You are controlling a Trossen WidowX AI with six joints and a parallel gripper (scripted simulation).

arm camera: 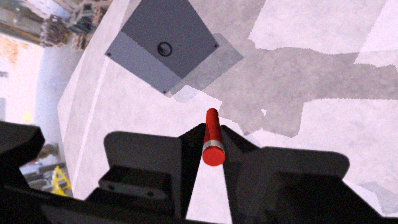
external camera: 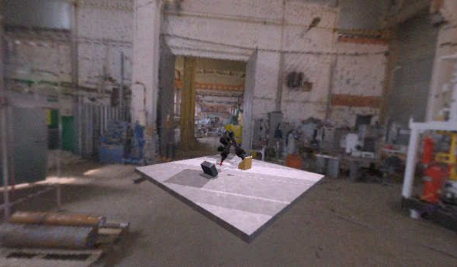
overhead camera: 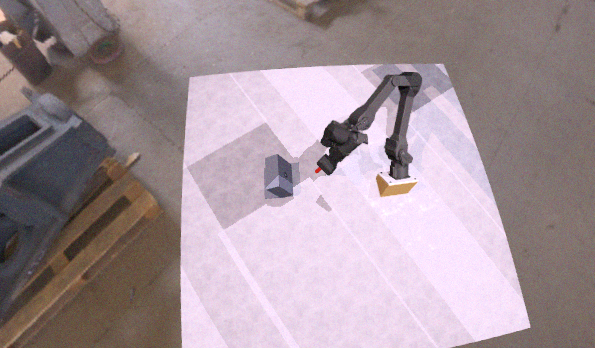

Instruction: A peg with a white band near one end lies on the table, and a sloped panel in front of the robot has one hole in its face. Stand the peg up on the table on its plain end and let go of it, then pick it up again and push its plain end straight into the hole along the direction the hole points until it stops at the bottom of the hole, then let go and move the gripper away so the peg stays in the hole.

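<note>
My gripper tip is 160 mm short of the grey sloped panel, 40 mm above it and 10 mm to the left of it. Also, from my gripper tip: peg (10 mm behind, 10 mm above).
</note>
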